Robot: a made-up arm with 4 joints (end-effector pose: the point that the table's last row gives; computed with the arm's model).
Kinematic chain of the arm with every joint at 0, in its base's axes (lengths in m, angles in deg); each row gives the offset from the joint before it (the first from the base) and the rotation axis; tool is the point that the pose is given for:
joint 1: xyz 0 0 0.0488 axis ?
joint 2: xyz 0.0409 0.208 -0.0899 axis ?
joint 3: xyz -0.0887 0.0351 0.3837 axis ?
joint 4: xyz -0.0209 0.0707 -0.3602 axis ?
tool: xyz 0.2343 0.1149 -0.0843
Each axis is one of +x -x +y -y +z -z.
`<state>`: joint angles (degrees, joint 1 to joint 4).
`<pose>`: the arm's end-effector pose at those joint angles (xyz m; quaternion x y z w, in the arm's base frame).
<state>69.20 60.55 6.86 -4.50</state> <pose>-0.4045 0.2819 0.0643 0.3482 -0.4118 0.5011 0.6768</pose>
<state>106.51 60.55 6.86 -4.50</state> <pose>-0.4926 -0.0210 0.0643 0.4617 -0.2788 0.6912 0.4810</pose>
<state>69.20 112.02 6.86 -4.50</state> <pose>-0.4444 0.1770 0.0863 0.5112 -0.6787 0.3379 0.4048</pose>
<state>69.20 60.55 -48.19 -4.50</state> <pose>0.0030 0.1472 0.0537 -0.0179 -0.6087 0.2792 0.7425</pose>
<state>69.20 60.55 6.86 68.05</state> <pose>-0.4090 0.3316 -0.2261 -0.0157 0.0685 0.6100 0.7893</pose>
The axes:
joint 1: +z
joint 2: -y
joint 3: +x
joint 4: +y

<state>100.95 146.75 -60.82 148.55</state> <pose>-0.0373 0.3235 -0.2529 0.2617 0.3385 0.4928 0.7577</pose>
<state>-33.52 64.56 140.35 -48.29</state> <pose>-0.3043 0.5065 0.3531 0.8102 -0.5391 0.0734 0.2180</pose>
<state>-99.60 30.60 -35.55 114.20</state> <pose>0.0993 0.1042 -0.3253 0.4252 0.4802 -0.7300 0.2359</pose>
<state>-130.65 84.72 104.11 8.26</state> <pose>0.9092 0.0446 0.1312 -0.1191 -0.6522 -0.2002 0.7214</pose>
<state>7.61 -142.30 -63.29 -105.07</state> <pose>0.1820 0.2528 -0.1192 0.2723 0.2905 0.4891 0.7760</pose>
